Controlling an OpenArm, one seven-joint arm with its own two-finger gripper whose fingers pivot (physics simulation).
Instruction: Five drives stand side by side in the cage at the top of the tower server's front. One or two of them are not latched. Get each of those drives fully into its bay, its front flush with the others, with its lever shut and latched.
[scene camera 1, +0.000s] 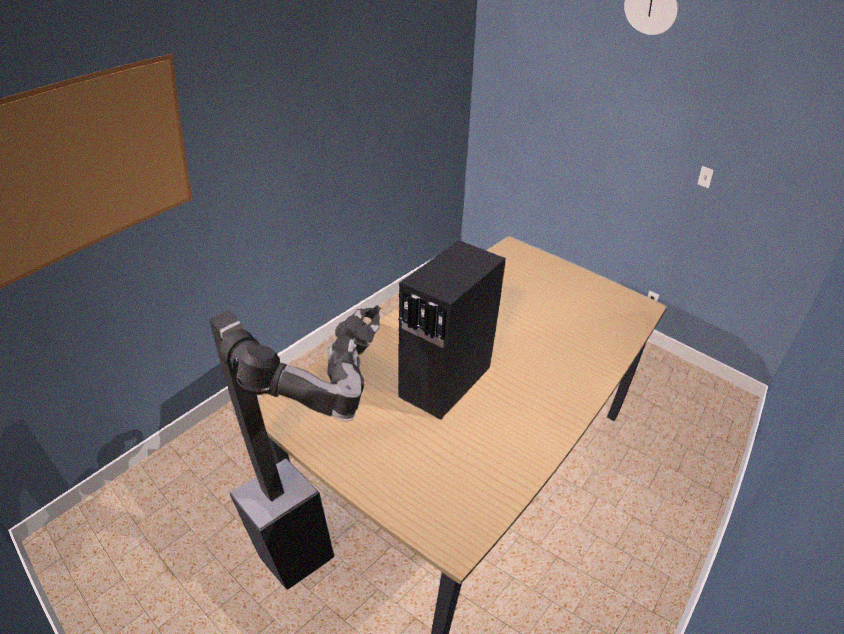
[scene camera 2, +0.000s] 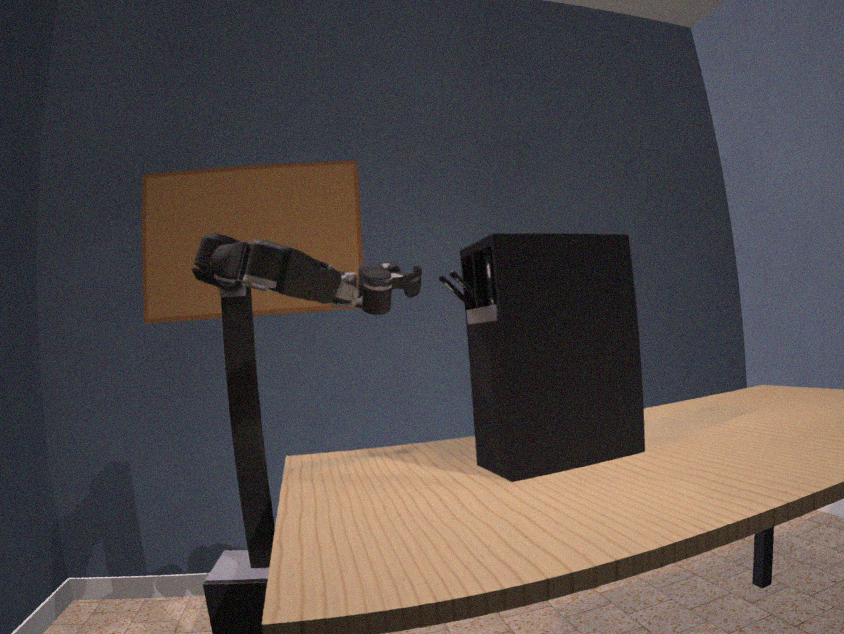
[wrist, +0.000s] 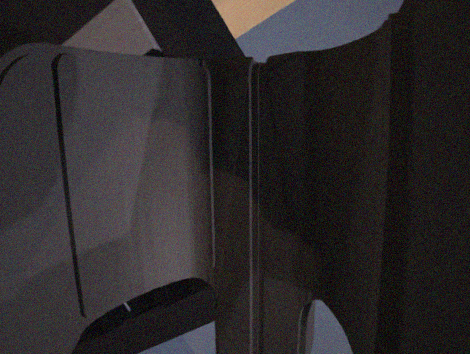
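Note:
The black tower server (scene camera 1: 470, 327) (scene camera 2: 566, 354) stands upright on the table, its drive cage (scene camera 1: 423, 333) (scene camera 2: 481, 314) at the top front. In scene camera 1, pale labels show on the first, third and fifth drives from the left; darker bars between them look like the second and fourth drives' levers. In scene camera 2, two levers, one (scene camera 2: 451, 286) farther out than the other (scene camera 2: 459, 279), tilt outward. Whether any drive sits proud is too small to tell. My gripper (scene camera 1: 377, 313) (scene camera 2: 417, 280) (wrist: 276, 218) is shut and empty, in front of the cage at about its height, apart from the levers.
The server stands on the wooden table (scene camera 1: 545, 382) (scene camera 2: 409, 532). The arm's post (scene camera 1: 252, 423) (scene camera 2: 245, 409) rises from a base box beyond the table's near end. My fingers fill most of the wrist view and hide the drives. A cork board (scene camera 1: 88, 163) (scene camera 2: 272, 204) hangs on the wall.

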